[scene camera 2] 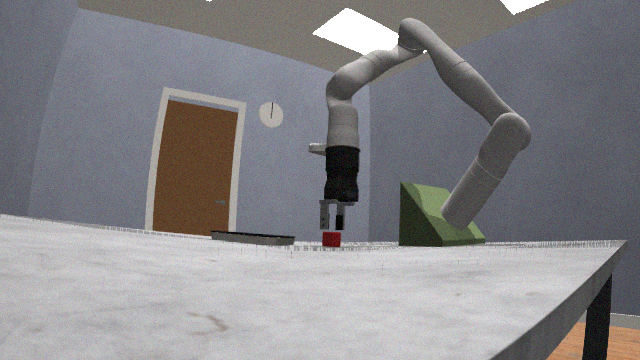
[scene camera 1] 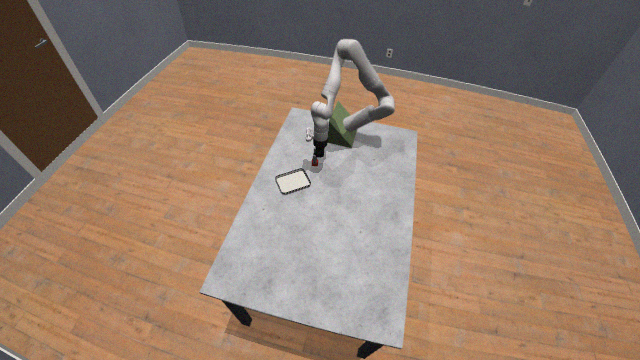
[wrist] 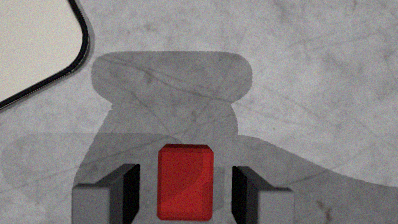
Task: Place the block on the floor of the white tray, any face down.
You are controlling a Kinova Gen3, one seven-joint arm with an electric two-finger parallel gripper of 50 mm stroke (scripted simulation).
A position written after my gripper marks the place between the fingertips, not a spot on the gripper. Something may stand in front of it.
I see my gripper (scene camera 2: 332,229) and a red block (wrist: 185,171).
My gripper also shows in the wrist view (wrist: 185,188).
